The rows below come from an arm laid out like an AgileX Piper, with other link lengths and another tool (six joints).
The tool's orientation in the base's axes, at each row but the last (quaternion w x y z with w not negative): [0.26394 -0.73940 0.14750 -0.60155]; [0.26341 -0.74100 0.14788 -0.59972]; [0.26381 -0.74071 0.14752 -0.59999]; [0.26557 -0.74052 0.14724 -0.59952]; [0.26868 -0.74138 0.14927 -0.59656]
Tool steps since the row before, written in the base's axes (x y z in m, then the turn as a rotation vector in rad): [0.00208 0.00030 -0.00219 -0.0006 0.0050 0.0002]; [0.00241 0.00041 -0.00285 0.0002 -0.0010 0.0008]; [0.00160 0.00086 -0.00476 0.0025 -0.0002 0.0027]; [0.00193 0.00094 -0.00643 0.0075 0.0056 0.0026]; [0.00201 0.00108 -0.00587 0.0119 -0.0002 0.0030]
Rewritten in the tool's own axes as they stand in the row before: [-0.00145 0.00121 0.00238 -0.0027 -0.0043 0.0005]; [-0.00196 0.00152 0.00282 0.0012 0.0004 -0.0001]; [-0.00394 0.00216 0.00240 0.0029 -0.0011 0.0020]; [-0.00525 0.00309 0.00297 0.0009 -0.0053 0.0081]; [-0.00482 0.00271 0.00302 0.0054 -0.0004 0.0110]
